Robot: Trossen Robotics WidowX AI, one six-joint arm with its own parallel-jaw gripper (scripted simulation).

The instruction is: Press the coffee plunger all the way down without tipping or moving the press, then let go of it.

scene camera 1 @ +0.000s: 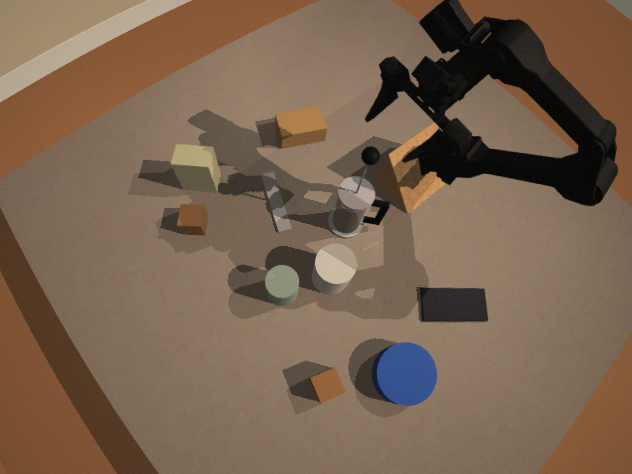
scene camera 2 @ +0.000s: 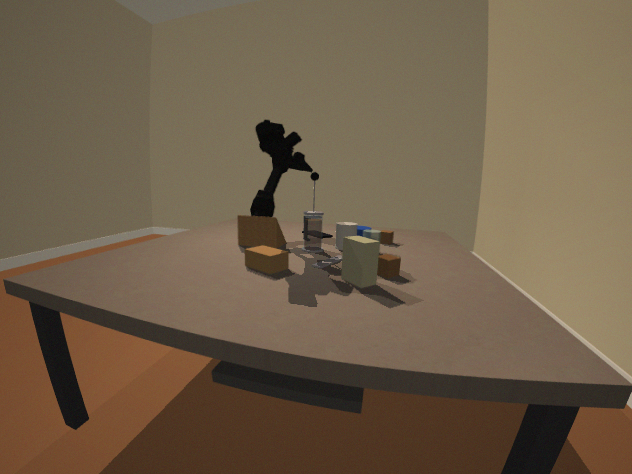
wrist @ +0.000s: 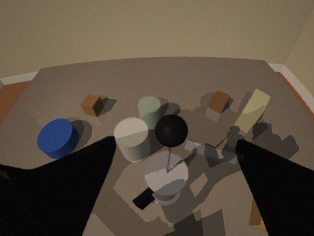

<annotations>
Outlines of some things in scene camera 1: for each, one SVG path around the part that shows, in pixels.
My gripper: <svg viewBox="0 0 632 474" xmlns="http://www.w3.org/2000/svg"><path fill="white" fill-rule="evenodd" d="M385 58L379 64L382 79L381 90L371 106L365 121L368 123L373 120L390 103L393 103L398 98L397 92L404 91L443 132L438 128L434 135L420 146L418 145L402 159L402 162L409 162L419 157L442 151L450 154L453 150L458 156L465 153L471 146L472 133L457 118L450 120L445 116L445 112L449 107L453 106L456 101L461 101L467 92L472 89L471 82L464 70L451 60L446 61L440 58L434 62L425 56L411 73L419 82L419 86L416 87L410 81L408 69L395 56Z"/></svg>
A grey bar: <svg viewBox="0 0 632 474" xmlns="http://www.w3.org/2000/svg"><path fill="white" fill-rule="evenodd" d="M271 172L262 175L262 181L278 233L291 230L292 227L275 175Z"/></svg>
A blue cylinder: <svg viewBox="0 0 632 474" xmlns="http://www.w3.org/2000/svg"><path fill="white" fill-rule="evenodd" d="M388 346L377 355L372 364L372 381L378 394L386 401L397 405L415 406L425 401L434 391L437 383L437 367L431 354L421 345L409 342Z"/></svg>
A pale green cylinder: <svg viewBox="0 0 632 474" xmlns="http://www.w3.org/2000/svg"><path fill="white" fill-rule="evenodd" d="M278 265L268 271L265 277L265 288L267 296L272 303L284 306L295 301L298 294L299 277L293 268L286 265Z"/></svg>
A black plate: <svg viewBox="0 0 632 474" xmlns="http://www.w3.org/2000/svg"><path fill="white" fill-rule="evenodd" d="M420 288L422 322L488 321L484 289Z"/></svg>
</annotations>
